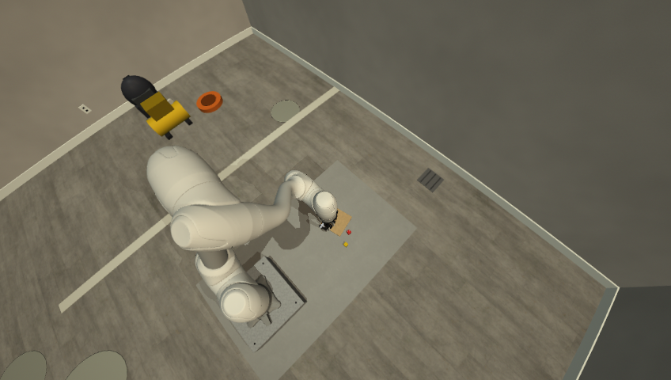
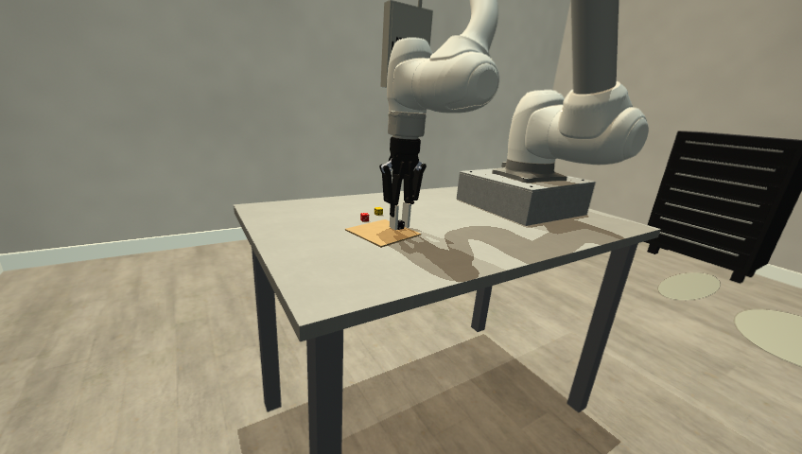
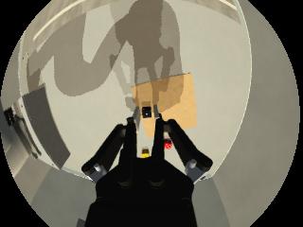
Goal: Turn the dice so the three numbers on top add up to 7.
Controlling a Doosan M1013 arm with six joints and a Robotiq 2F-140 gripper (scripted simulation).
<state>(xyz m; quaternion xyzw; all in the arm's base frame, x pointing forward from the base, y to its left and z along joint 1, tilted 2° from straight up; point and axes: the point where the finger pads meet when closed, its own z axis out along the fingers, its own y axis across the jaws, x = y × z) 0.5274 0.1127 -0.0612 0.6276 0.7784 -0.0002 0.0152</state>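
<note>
Now: the small white die 3 cm below my hand. The rest, counted from my hand: tan mat (5 cm ahead, 1 cm to the left, 4 cm below); yellow die (1 cm ahead, 14 cm to the right, 3 cm below); red die (7 cm ahead, 9 cm to the right, 3 cm below).
</note>
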